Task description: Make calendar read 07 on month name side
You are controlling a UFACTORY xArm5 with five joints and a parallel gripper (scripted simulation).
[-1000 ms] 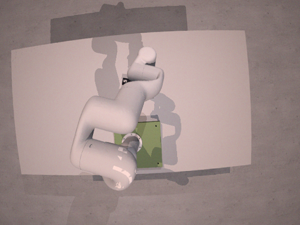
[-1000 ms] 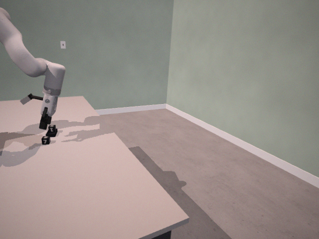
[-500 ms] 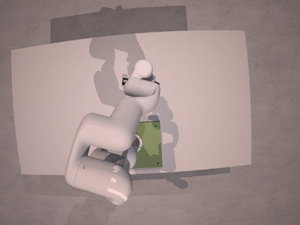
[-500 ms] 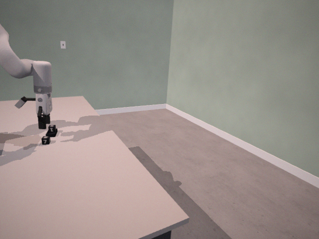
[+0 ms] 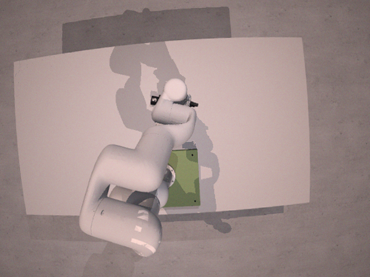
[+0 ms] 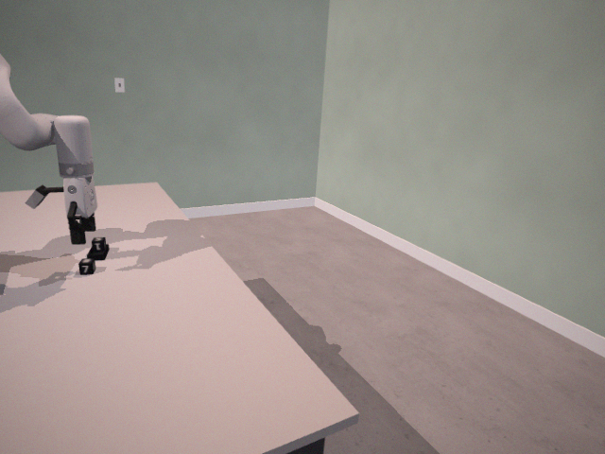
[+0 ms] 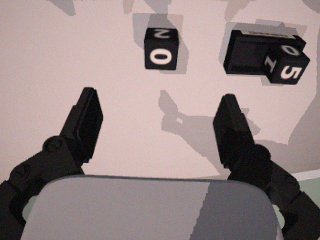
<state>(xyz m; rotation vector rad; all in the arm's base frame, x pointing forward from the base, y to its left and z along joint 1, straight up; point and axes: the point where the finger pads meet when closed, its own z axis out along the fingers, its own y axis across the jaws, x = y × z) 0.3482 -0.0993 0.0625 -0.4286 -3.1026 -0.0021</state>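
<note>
Right now my hand is 9 cm above the black cube. From my hand the other things lie so: black calendar tray 11 cm to the left, 10 cm below, 3 cm ahead.
</note>
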